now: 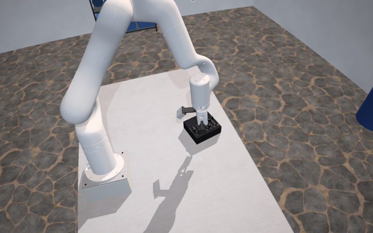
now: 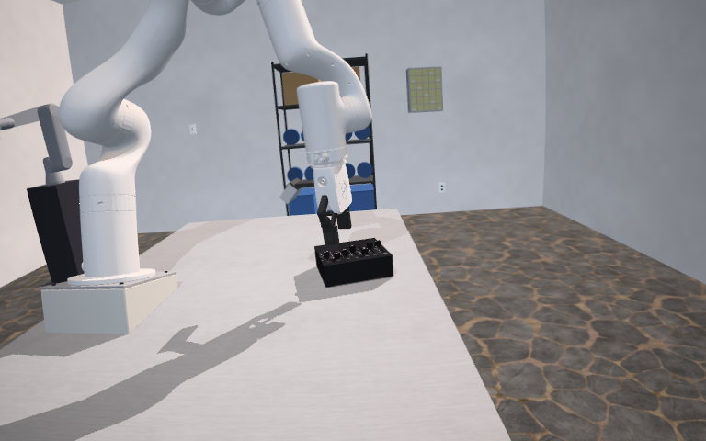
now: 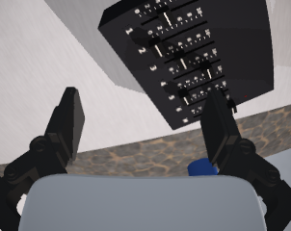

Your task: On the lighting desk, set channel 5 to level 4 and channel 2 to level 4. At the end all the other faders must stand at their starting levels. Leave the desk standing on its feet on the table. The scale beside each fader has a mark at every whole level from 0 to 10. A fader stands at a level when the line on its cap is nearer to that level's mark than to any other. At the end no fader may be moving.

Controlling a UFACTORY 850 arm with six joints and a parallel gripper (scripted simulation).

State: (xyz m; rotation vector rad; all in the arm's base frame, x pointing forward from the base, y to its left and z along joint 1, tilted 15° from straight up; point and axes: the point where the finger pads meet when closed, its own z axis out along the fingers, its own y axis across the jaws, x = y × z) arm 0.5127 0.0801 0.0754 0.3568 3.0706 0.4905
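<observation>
Now: the channel 2 fader cap 1 cm behind my hand, 2 cm to the left of it and 6 cm below it. Round my hand: channel 3 fader cap: 1 cm ahead, 4 cm to the left, 6 cm below; then channel 5 fader cap: 5 cm ahead, 4 cm to the left, 6 cm below; then channel 1 fader cap: 4 cm behind, 3 cm to the left, 6 cm below.
</observation>
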